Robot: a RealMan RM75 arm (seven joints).
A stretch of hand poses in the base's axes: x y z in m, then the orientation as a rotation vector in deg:
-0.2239, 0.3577, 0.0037, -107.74, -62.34, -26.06
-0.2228, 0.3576, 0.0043, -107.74, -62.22, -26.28
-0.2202, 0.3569, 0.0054, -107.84, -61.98, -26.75
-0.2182, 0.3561, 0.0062, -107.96, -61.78, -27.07
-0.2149, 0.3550, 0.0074, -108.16, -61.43, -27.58
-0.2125, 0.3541, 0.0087, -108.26, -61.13, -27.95
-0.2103, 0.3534, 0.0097, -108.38, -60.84, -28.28
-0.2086, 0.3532, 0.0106, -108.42, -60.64, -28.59
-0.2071, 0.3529, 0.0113, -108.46, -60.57, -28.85
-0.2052, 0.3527, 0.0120, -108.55, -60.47, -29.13
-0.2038, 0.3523, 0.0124, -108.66, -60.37, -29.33
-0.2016, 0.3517, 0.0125, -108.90, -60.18, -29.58
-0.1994, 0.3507, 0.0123, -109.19, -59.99, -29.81
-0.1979, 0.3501, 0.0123, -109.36, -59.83, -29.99
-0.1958, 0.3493, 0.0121, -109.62, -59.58, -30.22
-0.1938, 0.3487, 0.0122, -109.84, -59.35, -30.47
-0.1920, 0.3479, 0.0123, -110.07, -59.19, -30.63
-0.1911, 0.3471, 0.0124, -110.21, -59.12, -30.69
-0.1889, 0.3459, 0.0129, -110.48, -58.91, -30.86
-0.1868, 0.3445, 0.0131, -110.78, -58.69, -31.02
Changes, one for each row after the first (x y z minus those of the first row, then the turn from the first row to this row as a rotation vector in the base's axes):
0.0011, -0.0001, 0.0006, 0.10, -0.09, -0.15
0.0037, -0.0008, 0.0017, 0.23, -0.29, -0.51
0.0057, -0.0016, 0.0025, 0.29, -0.42, -0.80
0.0090, -0.0027, 0.0037, 0.39, -0.61, -1.28
0.0114, -0.0036, 0.0050, 0.52, -0.73, -1.64
0.0136, -0.0043, 0.0060, 0.62, -0.82, -1.98
0.0153, -0.0045, 0.0069, 0.74, -0.93, -2.23
0.0168, -0.0048, 0.0076, 0.80, -1.08, -2.38
0.0187, -0.0050, 0.0083, 0.83, -1.23, -2.59
0.0201, -0.0054, 0.0087, 0.82, -1.33, -2.77
0.0223, -0.0060, 0.0088, 0.76, -1.43, -3.08
0.0245, -0.0070, 0.0086, 0.65, -1.53, -3.41
0.0260, -0.0076, 0.0086, 0.61, -1.59, -3.65
0.0281, -0.0084, 0.0084, 0.55, -1.65, -3.99
0.0301, -0.0090, 0.0085, 0.52, -1.73, -4.32
0.0319, -0.0098, 0.0086, 0.43, -1.79, -4.57
0.0328, -0.0106, 0.0087, 0.35, -1.81, -4.70
0.0350, -0.0118, 0.0092, 0.25, -1.85, -5.00
0.0371, -0.0132, 0.0094, 0.12, -1.89, -5.32

